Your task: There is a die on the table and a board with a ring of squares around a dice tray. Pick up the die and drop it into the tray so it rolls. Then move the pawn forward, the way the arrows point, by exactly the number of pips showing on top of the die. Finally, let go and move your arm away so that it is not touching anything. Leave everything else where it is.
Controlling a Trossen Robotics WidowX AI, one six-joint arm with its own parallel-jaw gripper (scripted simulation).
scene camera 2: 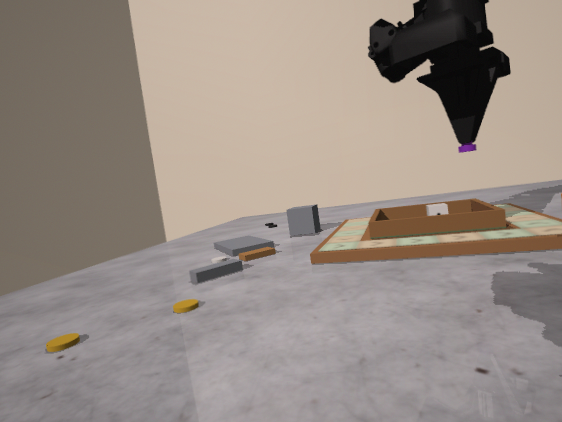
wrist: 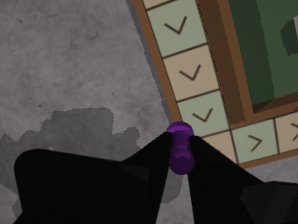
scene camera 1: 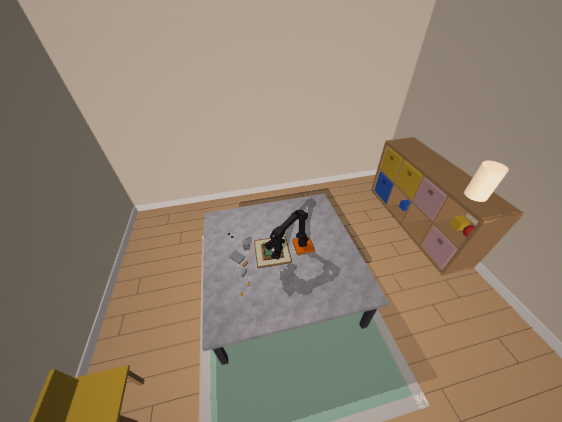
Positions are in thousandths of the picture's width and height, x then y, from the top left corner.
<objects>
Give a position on a grey cube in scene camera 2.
542,520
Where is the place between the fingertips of my gripper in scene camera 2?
At 832,340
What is my gripper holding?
A purple pawn.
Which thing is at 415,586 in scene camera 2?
A flat grey slab.
</objects>
